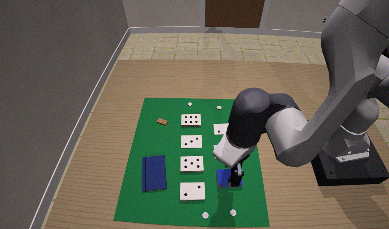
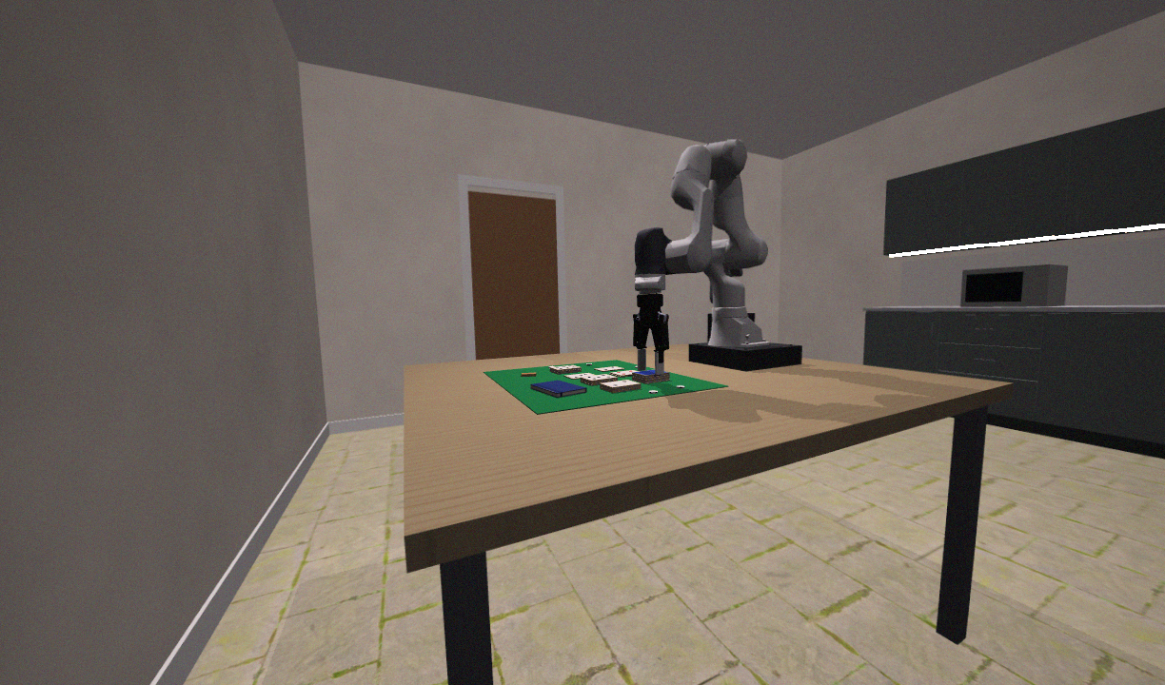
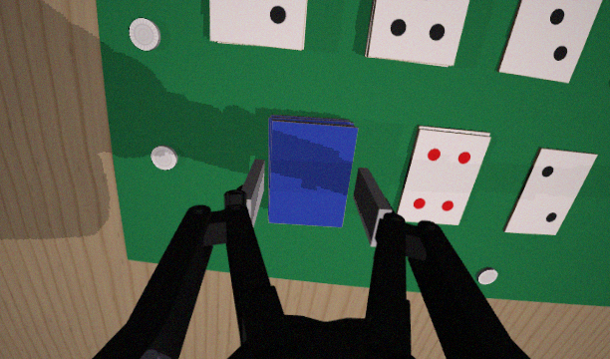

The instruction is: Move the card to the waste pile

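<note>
Right now my hand is 14 cm short of the green mat, 12 cm to the left of it and 6 cm above it. Also, from my hand: dark blue book (29 cm ahead, 5 cm below).
</note>
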